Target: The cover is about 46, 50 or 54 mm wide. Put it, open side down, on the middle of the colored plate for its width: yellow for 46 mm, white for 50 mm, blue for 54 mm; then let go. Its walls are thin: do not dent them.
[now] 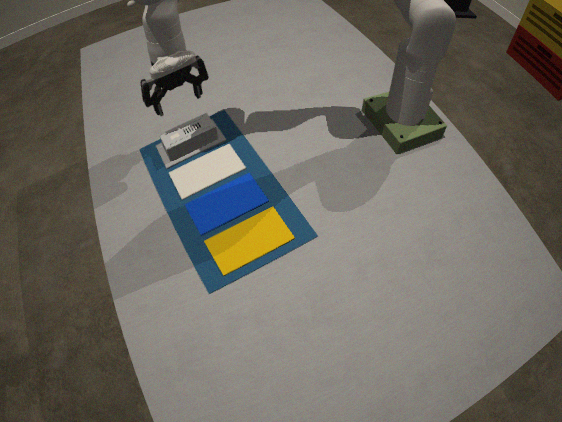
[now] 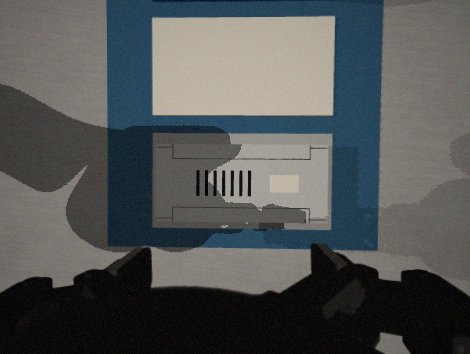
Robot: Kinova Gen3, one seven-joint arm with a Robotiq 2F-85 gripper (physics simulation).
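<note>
The light grey cover has dark slots and a pale label on its closed top; its open side is hidden. It lies on a grey plate at the far end of the blue mat, its long side running across the mat. The white plate is beside it, then the blue plate and the yellow plate. My gripper is open and empty, above and behind the cover. Its fingers are spread along the cover's long direction. The width in millimetres cannot be read.
The dark blue mat bears the plates. The arm's green base stands to the right on the pale floor sheet. Yellow and red boxes stand at the far right. Arm shadows fall across the mat, partly over the cover.
</note>
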